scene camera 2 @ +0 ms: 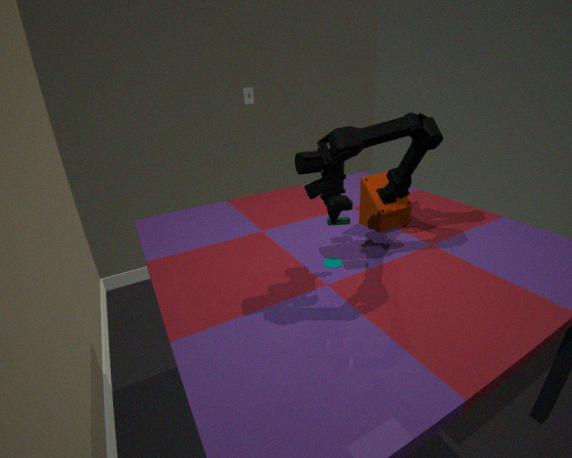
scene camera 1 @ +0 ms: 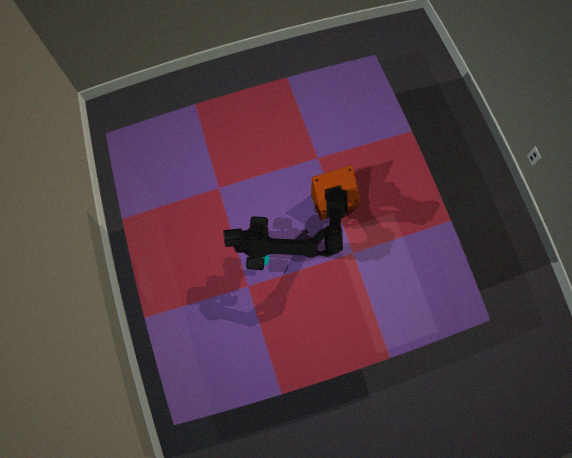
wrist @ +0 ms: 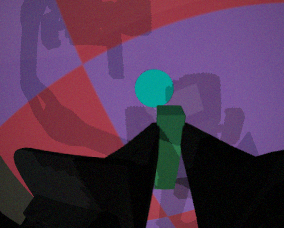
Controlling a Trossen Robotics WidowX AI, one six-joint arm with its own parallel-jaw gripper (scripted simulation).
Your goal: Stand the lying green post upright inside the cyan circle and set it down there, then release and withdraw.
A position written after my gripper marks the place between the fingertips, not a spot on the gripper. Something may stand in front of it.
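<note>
My gripper [scene camera 2: 332, 221] carries a green post [wrist: 170, 118]. A cyan circle [wrist: 153, 87] is visible, and so again is my gripper [wrist: 169, 129].
</note>
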